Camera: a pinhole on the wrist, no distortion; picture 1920 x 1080 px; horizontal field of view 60.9 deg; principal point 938.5 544.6 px. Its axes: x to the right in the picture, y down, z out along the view. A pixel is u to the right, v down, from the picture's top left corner.
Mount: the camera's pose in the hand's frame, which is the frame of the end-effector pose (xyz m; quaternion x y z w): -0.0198 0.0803 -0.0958 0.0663 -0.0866 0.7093 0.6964
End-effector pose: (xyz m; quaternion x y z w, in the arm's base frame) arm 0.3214 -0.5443 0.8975 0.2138 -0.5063 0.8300 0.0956
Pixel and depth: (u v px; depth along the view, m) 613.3 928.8 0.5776
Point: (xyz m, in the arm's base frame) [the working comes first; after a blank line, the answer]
In the camera's frame: -0.1150 0.1359 0.5776

0.6442 -0.8473 1.1219
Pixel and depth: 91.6 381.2 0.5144
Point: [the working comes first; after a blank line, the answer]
In the camera's frame: -0.2668 -0.0515 0.5144

0.4997 -0.7186 1.2790
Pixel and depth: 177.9 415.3 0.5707
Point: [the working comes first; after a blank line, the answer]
In the camera's frame: -0.2658 -0.0452 0.5707

0.5250 -0.7613 1.3062
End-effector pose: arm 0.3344 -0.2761 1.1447 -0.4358 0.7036 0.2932 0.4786
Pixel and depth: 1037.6 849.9 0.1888
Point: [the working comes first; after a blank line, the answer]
In the camera's frame: 0.0115 0.0353 0.1888

0.3368 -0.1589 1.1673
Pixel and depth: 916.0 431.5 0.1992
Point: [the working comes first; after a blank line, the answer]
In the camera's frame: -0.0027 -0.0138 0.1992

0.3461 -0.1750 1.1186
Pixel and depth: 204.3 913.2 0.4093
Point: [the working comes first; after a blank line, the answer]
In the camera's frame: -0.1840 0.0924 0.4093

0.6318 -0.1042 1.1595
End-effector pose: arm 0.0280 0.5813 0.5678 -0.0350 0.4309 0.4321 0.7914
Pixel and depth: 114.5 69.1 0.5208
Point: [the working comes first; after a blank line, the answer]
In the camera's frame: -0.2628 -0.1516 0.5208

0.4990 0.6379 0.6151
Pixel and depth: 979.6 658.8 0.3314
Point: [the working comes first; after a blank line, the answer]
In the camera's frame: 0.0083 0.0232 0.3314

0.1519 0.6557 0.7534
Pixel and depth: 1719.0 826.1 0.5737
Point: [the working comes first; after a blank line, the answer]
In the camera's frame: 0.2742 0.0989 0.5737

0.1720 0.8517 1.0637
